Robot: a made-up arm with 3 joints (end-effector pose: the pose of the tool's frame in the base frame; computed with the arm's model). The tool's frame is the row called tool.
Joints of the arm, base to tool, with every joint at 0 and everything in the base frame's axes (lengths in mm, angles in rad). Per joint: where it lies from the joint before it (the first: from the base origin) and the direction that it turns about. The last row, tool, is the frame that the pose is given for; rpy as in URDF.
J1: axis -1 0 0 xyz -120.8 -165 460.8
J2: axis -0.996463 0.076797 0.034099 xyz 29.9 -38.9 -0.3
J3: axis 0.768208 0.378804 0.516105 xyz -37 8.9 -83.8
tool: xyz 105.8 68.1 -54 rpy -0.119 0.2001 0.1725
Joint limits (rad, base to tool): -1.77..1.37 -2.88..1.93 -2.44..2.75
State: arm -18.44 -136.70 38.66
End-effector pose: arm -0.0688 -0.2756 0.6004 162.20 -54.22 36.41
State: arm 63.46 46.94 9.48
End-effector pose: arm -0.0426 -0.3440 0.4538 -108.87 29.11 -2.53
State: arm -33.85 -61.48 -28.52
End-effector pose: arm 0.0097 -0.0761 0.4774 66.44 4.56 -7.05
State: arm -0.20 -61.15 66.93
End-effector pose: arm -0.0961 -0.0745 0.5514 96.25 -7.06 64.20
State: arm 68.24 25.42 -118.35
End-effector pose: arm -0.0384 -0.1860 0.5599 143.60 76.81 30.32
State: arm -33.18 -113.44 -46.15
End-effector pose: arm 0.0174 -0.1422 0.5292 104.56 14.48 -16.44
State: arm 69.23 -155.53 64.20
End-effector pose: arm -0.1091 -0.0956 0.6322 112.79 -25.15 70.77
